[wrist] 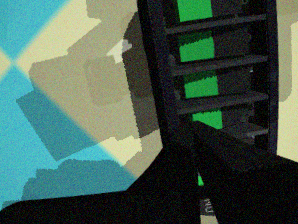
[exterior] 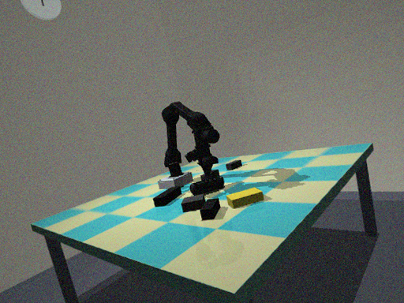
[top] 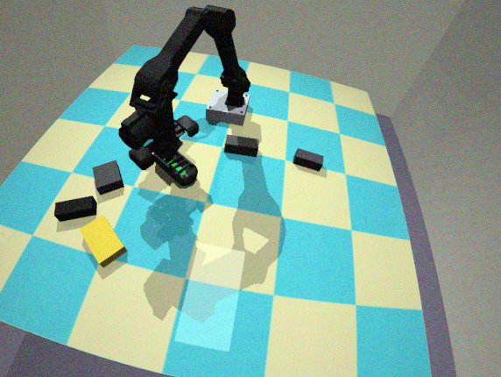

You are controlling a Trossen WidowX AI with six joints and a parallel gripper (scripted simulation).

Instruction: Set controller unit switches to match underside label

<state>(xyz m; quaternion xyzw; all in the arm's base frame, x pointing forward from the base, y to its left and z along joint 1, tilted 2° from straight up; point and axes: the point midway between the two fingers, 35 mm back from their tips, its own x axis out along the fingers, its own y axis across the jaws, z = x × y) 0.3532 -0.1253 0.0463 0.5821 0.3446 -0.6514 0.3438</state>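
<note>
The long dark block is 15 cm behind my gripper tip, 12 cm to the right of it and 4 cm below it. The rest, counted from my gripper tip: yellow block (25 cm ahead, 10 cm to the right, 5 cm below).
</note>
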